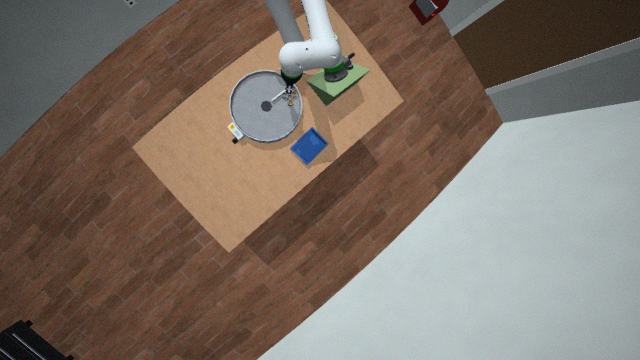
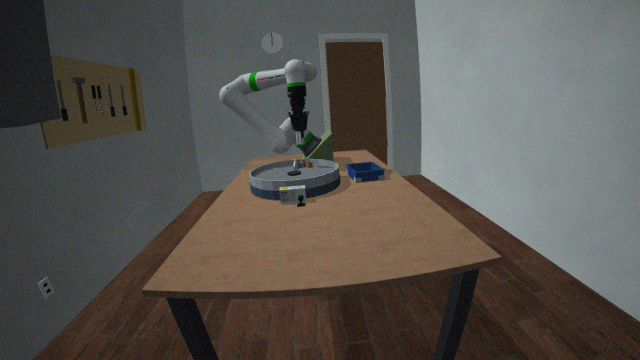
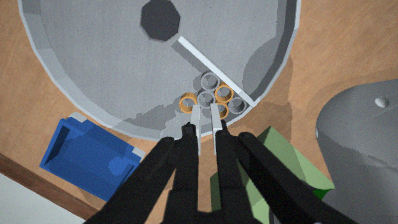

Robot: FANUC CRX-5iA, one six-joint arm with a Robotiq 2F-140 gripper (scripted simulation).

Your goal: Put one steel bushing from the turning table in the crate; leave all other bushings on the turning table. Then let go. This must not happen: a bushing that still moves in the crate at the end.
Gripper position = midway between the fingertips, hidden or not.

In view: the gripper [image 3: 205, 114], a blue crate [image 1: 311, 143] and a grey turning table [image 1: 254, 112].
The grey turning table shows as well in image 2 [image 2: 280, 173].
